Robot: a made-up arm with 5 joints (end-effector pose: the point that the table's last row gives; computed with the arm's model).
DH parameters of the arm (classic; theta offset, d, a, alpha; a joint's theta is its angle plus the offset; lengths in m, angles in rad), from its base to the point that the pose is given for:
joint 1: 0 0.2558 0 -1.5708
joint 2: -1.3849 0 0.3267 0
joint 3: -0.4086 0 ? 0
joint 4: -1.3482 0 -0.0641 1.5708
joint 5: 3.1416 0.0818 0 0
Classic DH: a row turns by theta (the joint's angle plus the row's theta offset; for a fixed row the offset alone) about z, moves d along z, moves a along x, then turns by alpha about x.
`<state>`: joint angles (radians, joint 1 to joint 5).
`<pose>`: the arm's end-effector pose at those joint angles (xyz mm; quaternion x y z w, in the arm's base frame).
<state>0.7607 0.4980 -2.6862 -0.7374 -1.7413</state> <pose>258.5 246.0 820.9 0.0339 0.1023 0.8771 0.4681</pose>
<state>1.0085 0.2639 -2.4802 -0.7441 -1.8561</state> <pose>150.9 239.5 865.6 0.0125 0.0896 0.9078 0.4095</pose>
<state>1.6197 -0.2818 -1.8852 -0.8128 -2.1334</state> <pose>-5.8 118.6 886.1 -0.0243 0.0770 0.9640 0.2532</pose>
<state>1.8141 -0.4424 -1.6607 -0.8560 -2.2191</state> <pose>-19.8 79.9 864.7 -0.0393 0.0822 0.9755 0.2003</pose>
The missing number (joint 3, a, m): -0.293
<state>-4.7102 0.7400 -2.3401 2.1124 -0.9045</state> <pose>-1.2 560.6 422.5 0.3154 0.9145 -0.2393 0.0831</pose>
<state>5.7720 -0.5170 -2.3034 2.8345 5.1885</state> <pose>-12.6 7.1 773.6 -0.9577 -0.2876 0.0049 0.0050</pose>
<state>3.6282 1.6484 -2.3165 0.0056 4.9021</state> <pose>-569.3 -301.2 -38.6 0.7602 -0.5624 -0.1407 0.2933</pose>
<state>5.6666 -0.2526 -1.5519 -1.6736 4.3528</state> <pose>125.4 -88.9 766.9 -0.1327 -0.1023 0.2888 0.9426</pose>
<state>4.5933 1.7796 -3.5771 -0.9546 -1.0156</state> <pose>-63.8 -533.4 357.5 0.1826 -0.0640 0.2122 0.9579</pose>
